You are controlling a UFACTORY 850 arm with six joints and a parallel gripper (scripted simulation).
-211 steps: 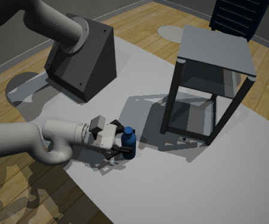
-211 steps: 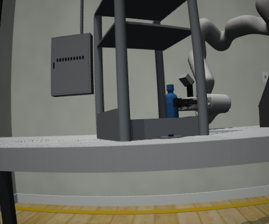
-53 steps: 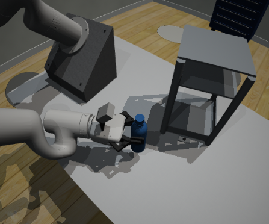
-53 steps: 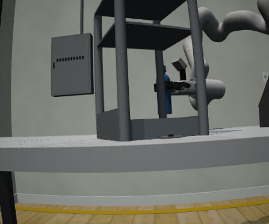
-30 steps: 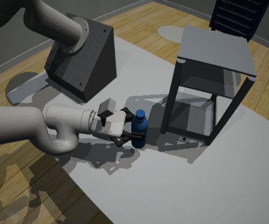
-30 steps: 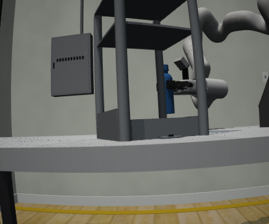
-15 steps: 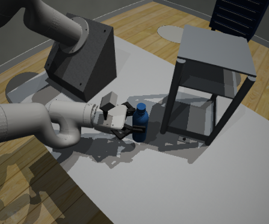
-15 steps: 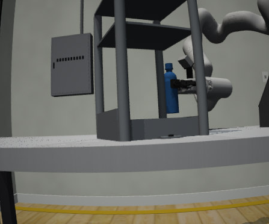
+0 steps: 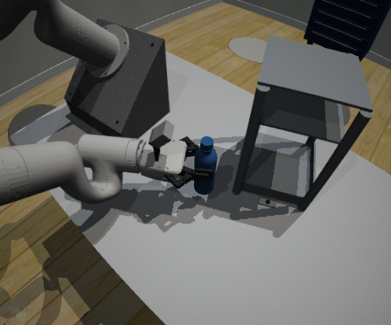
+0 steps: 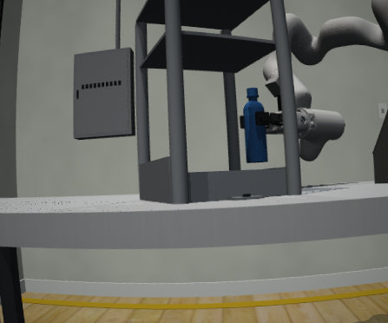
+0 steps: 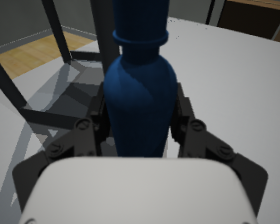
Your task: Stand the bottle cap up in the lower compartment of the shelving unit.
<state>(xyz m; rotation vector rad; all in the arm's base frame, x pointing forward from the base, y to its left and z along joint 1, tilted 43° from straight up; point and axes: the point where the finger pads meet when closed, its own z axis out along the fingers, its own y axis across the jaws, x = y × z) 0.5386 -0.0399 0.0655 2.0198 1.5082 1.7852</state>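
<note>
The shelving unit lies 240 mm to the left of my hand, 90 mm ahead of it and 20 mm above it. Round my hand: bottle (20 mm above).
</note>
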